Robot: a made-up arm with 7 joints. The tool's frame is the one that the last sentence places. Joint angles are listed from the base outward.
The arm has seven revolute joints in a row. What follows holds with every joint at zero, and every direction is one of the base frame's.
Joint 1 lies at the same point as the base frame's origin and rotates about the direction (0.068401, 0.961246, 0.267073).
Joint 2 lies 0.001 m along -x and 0.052 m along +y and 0.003 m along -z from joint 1 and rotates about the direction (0.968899, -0.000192, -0.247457).
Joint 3 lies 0.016 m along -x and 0.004 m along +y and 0.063 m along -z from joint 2 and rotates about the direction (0.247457, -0.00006, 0.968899).
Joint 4 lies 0.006 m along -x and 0.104 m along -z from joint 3 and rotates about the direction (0.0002, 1, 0.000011).
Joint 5 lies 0.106 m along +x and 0.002 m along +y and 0.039 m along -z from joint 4 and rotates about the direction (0.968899, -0.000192, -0.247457).
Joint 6 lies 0.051 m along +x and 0.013 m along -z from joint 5 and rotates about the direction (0.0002, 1, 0.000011).
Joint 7 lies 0.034 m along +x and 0.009 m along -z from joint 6 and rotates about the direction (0.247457, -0.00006, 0.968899).
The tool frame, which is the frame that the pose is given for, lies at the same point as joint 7; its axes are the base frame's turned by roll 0, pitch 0.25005 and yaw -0.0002 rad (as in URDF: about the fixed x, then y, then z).
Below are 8 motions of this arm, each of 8 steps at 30 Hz.
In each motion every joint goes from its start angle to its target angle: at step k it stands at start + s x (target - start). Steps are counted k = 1, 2, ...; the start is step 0. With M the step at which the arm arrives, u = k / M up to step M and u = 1 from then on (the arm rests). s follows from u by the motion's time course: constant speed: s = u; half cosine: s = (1 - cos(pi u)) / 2; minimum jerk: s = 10 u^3 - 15 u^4 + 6 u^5.
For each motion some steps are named. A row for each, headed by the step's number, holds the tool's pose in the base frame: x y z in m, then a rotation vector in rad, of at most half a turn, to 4 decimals.
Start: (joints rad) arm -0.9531 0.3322 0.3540 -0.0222 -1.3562 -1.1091 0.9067
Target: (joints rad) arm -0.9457 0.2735 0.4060 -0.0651 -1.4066 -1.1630 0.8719
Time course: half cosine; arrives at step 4
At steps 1, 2, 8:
1: 0.2611 0.1450 0.0182 -2.0217 -1.0345 0.8436
2: 0.2591 0.1457 0.0160 -2.0659 -1.0478 0.8513
8: 0.2562 0.1467 0.0125 -2.1273 -1.0671 0.8646

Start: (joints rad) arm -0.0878 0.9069 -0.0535 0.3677 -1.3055 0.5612 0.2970
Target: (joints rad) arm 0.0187 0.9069 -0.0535 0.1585 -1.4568 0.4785 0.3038
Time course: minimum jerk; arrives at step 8
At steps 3, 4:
3: 0.1668 0.2251 -0.2059 -0.3411 0.9716 0.4442
4: 0.1655 0.2193 -0.2044 -0.3712 0.9538 0.4159

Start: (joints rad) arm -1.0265 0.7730 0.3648 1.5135 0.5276 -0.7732 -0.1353
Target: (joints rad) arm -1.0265 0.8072 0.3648 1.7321 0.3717 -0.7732 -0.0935
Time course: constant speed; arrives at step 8
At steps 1, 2, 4, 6, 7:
1: 0.2724 0.2557 -0.1426 0.7317 0.0261 0.0694
2: 0.2692 0.2571 -0.1459 0.7082 0.0415 0.0895
4: 0.2625 0.2598 -0.1523 0.6618 0.0727 0.1309
6: 0.2554 0.2621 -0.1585 0.6166 0.1044 0.1741
7: 0.2518 0.2632 -0.1615 0.5944 0.1204 0.1963

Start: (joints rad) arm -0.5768 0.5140 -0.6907 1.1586 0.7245 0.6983 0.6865
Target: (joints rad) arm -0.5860 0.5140 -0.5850 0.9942 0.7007 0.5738 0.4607
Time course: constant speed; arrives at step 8
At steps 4, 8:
4: 0.2034 0.1649 -0.2849 2.0234 0.6473 0.2309
8: 0.2170 0.1544 -0.2775 1.8660 0.6641 0.1717

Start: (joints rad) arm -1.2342 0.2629 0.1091 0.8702 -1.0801 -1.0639 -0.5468
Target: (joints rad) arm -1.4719 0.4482 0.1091 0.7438 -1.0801 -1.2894 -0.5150
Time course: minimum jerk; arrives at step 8
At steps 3, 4, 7, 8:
3: 0.3488 0.0908 -0.0086 -0.5053 -1.4155 -0.0406
4: 0.3452 0.0970 0.0182 -0.4726 -1.5460 -0.0281
7: 0.3298 0.1093 0.0734 -0.4091 -1.8288 0.0051
8: 0.3292 0.1096 0.0752 -0.4072 -1.8382 0.0064

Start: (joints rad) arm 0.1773 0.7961 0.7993 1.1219 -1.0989 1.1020 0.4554
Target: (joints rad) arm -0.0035 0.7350 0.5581 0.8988 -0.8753 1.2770 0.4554
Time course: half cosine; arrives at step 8
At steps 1, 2, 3, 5, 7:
1: -0.0344 0.3250 -0.2196 -0.9504 1.5590 1.4268
2: -0.0258 0.3227 -0.2222 -0.9110 1.5972 1.3857
3: -0.0127 0.3190 -0.2258 -0.8497 1.6508 1.3247
5: 0.0185 0.3084 -0.2326 -0.6955 1.7593 1.1844
7: 0.0406 0.2994 -0.2359 -0.5790 1.8204 1.0899

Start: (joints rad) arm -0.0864 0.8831 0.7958 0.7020 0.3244 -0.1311 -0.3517
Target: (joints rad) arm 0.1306 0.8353 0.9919 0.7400 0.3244 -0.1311 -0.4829
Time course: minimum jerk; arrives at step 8
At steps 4, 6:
4: 0.0698 0.3704 -0.1246 0.7831 0.7189 0.4882
6: 0.0388 0.3758 -0.1263 0.7355 0.8016 0.5079

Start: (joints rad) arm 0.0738 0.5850 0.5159 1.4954 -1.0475 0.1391 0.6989
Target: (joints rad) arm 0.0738 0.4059 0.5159 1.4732 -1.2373 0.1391 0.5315
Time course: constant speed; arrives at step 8
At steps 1, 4, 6, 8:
1: -0.0832 0.2587 -0.2964 -0.3370 1.3728 2.0883
4: -0.0851 0.2386 -0.3092 -0.4966 1.3707 2.0481
6: -0.0861 0.2247 -0.3170 -0.6016 1.3642 2.0225
8: -0.0869 0.2105 -0.3242 -0.7054 1.3536 1.9982

